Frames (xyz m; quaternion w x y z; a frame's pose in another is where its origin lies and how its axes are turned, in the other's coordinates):
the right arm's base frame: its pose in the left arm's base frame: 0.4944 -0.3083 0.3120 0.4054 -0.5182 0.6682 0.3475
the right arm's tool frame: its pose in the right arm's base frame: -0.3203 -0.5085 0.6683 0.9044 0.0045 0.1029 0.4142
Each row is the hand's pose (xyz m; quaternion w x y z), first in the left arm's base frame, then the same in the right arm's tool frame.
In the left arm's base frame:
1: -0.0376 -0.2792 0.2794 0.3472 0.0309 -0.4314 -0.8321
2: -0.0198 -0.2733 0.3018 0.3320 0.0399 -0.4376 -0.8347
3: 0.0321 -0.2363 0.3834 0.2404 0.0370 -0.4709 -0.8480
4: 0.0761 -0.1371 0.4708 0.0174 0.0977 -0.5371 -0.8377
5: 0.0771 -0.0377 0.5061 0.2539 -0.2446 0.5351 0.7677
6: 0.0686 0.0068 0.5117 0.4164 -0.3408 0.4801 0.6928
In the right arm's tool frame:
1: 1.1663 0.3038 -0.5526 0.6790 -0.6169 0.1920 0.3486
2: 1.1393 0.3126 -0.5596 0.6898 -0.6145 0.1831 0.3362
3: 1.0481 0.3594 -0.5739 0.7379 -0.5906 0.1051 0.3093
4: 0.9449 0.4475 -0.5421 0.8391 -0.5127 -0.0486 0.1754
5: 0.9023 0.5237 -0.4828 0.8831 -0.4149 -0.2045 -0.0782
6: 0.8955 0.5557 -0.4509 0.8509 -0.3521 -0.2953 -0.2545

